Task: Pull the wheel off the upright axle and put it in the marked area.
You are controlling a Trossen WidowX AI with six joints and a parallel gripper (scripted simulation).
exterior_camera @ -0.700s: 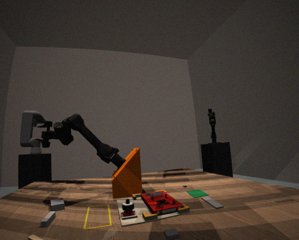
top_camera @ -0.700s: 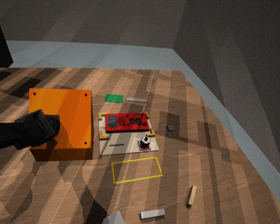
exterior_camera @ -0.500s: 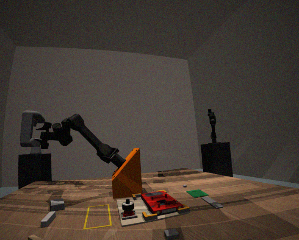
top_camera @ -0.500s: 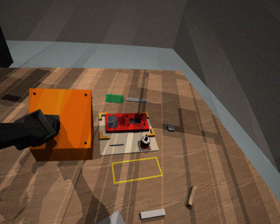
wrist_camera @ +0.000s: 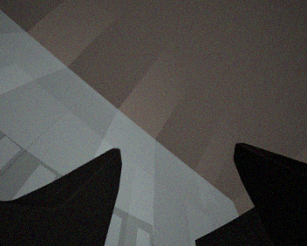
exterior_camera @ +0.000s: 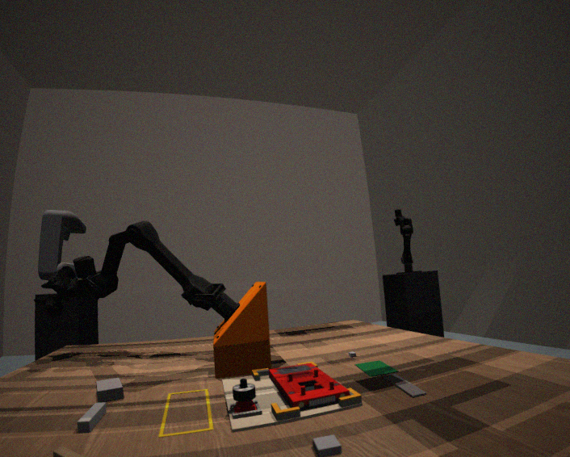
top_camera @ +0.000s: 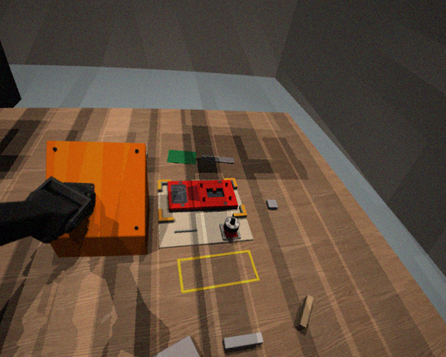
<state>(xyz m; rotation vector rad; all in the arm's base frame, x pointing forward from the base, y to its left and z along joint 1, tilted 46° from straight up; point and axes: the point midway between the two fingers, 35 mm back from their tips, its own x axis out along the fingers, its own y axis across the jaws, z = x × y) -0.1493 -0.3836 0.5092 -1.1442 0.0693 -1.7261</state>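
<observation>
My gripper tip is 500 mm short of the wheel, 670 mm to the right of it and 180 mm above it. Also, from my gripper tip: wooden stick 640 mm ahead, 450 mm to the left, 210 mm below; then upright axle 500 mm ahead, 670 mm to the left, 190 mm below; then green tile 380 mm ahead, 1000 mm to the left, 220 mm below.
</observation>
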